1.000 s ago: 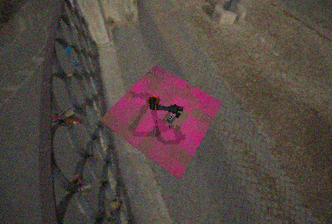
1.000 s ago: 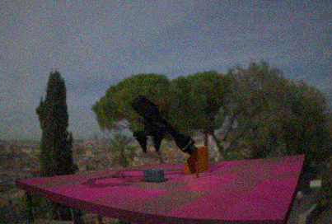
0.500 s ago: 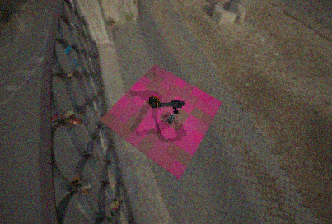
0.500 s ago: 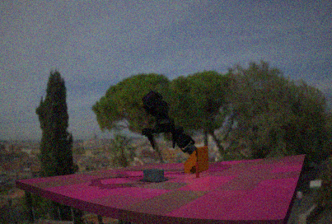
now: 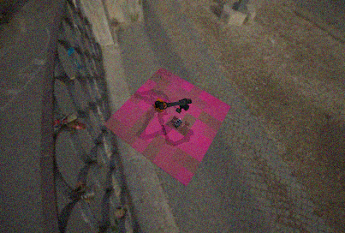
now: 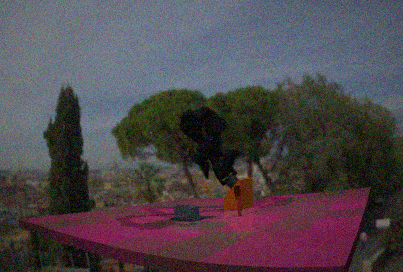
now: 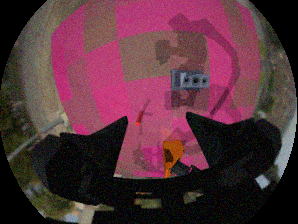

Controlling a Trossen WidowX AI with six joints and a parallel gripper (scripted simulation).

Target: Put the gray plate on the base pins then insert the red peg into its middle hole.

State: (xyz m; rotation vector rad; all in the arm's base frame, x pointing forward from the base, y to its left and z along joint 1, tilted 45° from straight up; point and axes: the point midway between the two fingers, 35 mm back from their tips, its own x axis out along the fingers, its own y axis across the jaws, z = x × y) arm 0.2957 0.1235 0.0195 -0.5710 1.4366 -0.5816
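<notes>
The red peg is 120 mm below my gripper tip, 70 mm behind it and 60 mm to the left of it. Round my gripper tip: gray plate (120 mm to the right, 120 mm below, 50 mm ahead).
</notes>
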